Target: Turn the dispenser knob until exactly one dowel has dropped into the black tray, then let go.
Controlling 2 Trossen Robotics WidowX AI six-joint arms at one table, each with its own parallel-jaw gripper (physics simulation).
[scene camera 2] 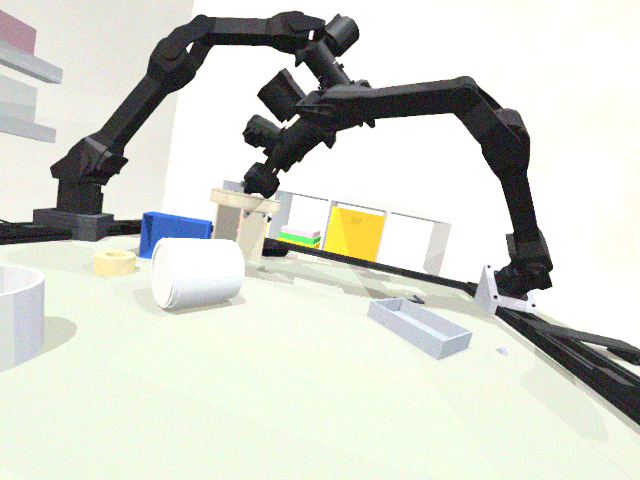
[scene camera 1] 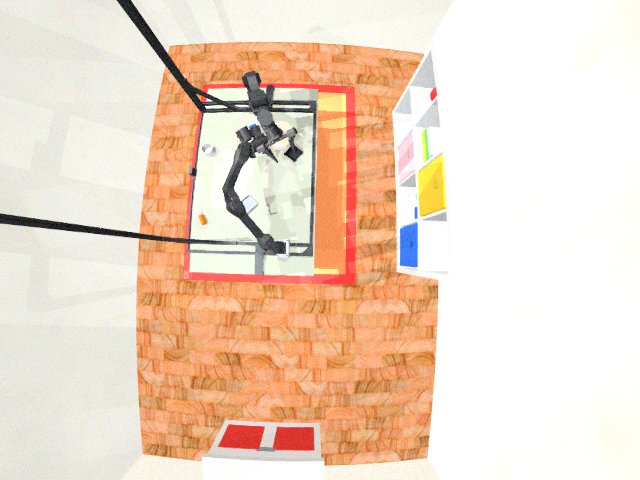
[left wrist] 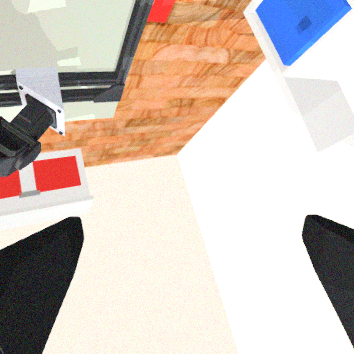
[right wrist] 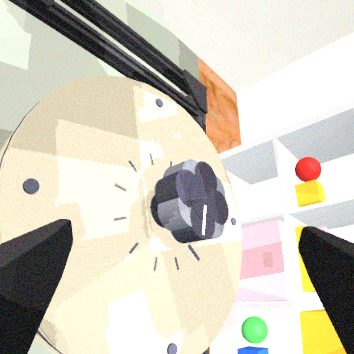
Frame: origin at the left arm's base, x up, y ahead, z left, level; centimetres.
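Seen in the pictures: left gripper, fingertip midpoint: (scene camera 2: 367, 127) (scene camera 1: 286, 158) (left wrist: 193, 226); right gripper, fingertip midpoint: (right wrist: 188, 234); left arm's base, origin of the base link: (scene camera 2: 78, 211); right arm's base, origin of the base link: (scene camera 2: 510, 285) (scene camera 1: 282, 248) (left wrist: 41, 110).
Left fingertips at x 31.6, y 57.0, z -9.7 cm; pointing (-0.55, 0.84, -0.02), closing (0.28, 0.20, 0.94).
Observation:
Offsets run from my left fingertips to a thing's top centre. "spot": to the spot under its first point.
The cream dispenser {dy -24.1, dx -21.6, dz +8.1 cm} (scene camera 2: 254, 235) (right wrist: 90, 295) stands at the back in scene camera 2. Its dark lobed knob {dy -24.1, dx -18.8, dz +8.1 cm} (right wrist: 192, 202) bears a white line toward the bottom of the right wrist view. My open, empty right gripper (right wrist: 187, 226) is over the dispenser, with the knob between its spread fingers in that view; no finger contact shows. In scene camera 2 the right arm's dark end hides the knob. The black tray {dy -15.6, dx -33.8, dz +10.8 cm} (scene camera 1: 293, 153) lies beside the dispenser; its contents cannot be made out. My left gripper (left wrist: 193, 226) is open and empty, high above the table.
In scene camera 2 a blue box {dy -37.1, dx -28.2, dz -2.1 cm} (scene camera 2: 175, 236), a beige ring {dy -44.2, dx -33.7, dz -11.6 cm} (scene camera 2: 114, 266) and a white cylinder {spot: dy -32.2, dx -31.0, dz -25.1 cm} (scene camera 2: 204, 271) lie left of or before the dispenser. A grey tray {spot: dy -5.2, dx -34.8, dz -37.1 cm} (scene camera 2: 447, 347) lies at the right, a white cup {spot: dy -44.0, dx -32.9, dz -33.2 cm} (scene camera 2: 20, 320) at the left edge. The two arms cross closely above.

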